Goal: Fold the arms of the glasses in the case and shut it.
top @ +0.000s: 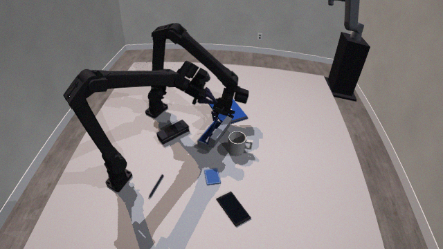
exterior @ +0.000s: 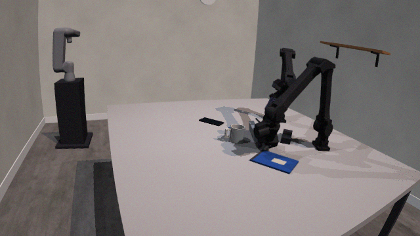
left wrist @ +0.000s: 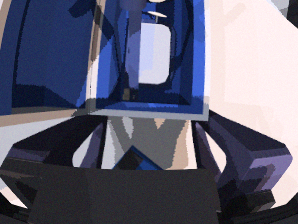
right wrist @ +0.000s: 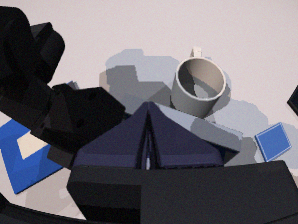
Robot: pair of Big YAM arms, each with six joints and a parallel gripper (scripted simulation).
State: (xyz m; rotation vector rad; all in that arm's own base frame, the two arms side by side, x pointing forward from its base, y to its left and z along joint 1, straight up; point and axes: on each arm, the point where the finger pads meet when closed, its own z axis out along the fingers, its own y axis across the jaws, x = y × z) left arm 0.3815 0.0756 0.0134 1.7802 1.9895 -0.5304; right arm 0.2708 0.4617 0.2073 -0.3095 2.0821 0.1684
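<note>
Now: the glasses case 20 mm ahead of my right hand, 30 mm to the right of it and 160 mm below it. Round my right hand: grey mug 120 mm ahead, 70 mm to the right, 170 mm below; black box 210 mm behind, 40 mm to the right, 190 mm below; small blue notepad 40 mm ahead, 250 mm to the right, 200 mm below.
</note>
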